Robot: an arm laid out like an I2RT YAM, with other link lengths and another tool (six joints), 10 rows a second.
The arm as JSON. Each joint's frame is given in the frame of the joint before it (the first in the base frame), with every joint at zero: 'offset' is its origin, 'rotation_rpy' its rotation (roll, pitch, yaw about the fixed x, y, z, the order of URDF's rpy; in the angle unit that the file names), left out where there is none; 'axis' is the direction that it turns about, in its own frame. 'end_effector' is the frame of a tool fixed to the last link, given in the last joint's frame.
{
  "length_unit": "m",
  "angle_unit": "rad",
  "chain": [
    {
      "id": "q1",
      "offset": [
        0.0,
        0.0,
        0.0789
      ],
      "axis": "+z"
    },
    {
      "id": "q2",
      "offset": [
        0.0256,
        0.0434,
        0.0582
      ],
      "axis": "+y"
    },
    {
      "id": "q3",
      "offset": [
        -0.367,
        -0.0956,
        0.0
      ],
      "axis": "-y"
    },
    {
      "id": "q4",
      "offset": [
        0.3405,
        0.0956,
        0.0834
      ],
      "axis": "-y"
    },
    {
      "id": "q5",
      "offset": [
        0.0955,
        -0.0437,
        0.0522
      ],
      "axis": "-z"
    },
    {
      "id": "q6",
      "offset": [
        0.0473,
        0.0,
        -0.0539
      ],
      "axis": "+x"
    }
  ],
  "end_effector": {
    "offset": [
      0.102,
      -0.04,
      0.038
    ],
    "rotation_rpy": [
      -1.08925,
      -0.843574,
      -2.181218
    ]
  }
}
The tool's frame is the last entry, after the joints.
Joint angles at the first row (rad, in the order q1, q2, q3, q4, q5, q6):
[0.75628 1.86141 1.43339 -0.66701 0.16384 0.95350]
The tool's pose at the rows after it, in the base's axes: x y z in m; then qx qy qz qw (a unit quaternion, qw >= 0):
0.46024 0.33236 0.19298 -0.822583 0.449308 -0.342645 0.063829
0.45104 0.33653 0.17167 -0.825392 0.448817 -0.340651 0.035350
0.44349 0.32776 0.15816 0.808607 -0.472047 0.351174 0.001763
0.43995 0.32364 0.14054 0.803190 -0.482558 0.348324 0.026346
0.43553 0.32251 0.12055 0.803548 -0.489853 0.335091 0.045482
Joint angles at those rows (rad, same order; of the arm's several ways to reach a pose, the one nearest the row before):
[0.77802 1.89307 1.43338 -0.70057 0.22946 1.01186]
[0.79976 1.93236 1.43339 -0.72308 0.25311 1.04390]
[0.81006 1.96136 1.43340 -0.75895 0.31224 1.12211]
[0.81120 1.99531 1.43338 -0.77572 0.32559 1.16254]
[0.81120 2.03040 1.43339 -0.78679 0.31147 1.19306]

